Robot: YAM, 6 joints.
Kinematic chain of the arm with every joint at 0, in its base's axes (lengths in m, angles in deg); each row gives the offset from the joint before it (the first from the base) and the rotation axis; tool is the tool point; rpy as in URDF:
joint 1: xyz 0 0 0.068 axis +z
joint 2: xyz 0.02 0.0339 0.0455 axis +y
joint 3: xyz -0.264 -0.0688 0 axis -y
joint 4: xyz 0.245 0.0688 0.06 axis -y
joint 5: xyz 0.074 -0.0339 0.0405 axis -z
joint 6: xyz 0.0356 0 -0.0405 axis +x
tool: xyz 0 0 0 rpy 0 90 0
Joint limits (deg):
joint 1: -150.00..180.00
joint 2: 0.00..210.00
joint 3: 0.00..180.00
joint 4: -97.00..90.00
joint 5: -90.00..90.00
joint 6: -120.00..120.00
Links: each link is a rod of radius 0.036 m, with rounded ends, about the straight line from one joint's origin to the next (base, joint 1, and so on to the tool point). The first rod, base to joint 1, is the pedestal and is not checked.
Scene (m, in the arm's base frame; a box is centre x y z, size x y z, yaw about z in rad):
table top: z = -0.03
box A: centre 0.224 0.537 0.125 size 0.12 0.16 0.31 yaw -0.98
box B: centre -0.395 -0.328 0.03 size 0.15 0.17 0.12 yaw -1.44
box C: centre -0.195 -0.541 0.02 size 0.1 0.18 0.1 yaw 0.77
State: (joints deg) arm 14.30 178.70 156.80 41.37 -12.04 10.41
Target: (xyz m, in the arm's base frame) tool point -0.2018 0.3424 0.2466
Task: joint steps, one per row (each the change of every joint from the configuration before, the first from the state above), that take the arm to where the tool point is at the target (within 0.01 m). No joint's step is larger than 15 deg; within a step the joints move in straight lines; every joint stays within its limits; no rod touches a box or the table.
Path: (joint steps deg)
1: 12.98 -14.53 -8.43 2.47 -2.20 0.68
2: 12.99 -14.54 -8.44 2.47 -2.19 0.68
3: 12.98 -14.53 -8.43 2.47 -2.20 0.68
4: 12.99 -14.54 -8.43 2.47 -2.20 0.68
5: 12.92 -5.26 -14.72 -8.84 -2.35 -0.68
6: 12.92 -5.27 -14.71 -8.84 -2.35 -0.68
7: 12.93 -5.27 -14.71 -8.84 -2.34 -0.68
8: 12.92 -5.26 -14.71 -8.84 -2.35 -0.68

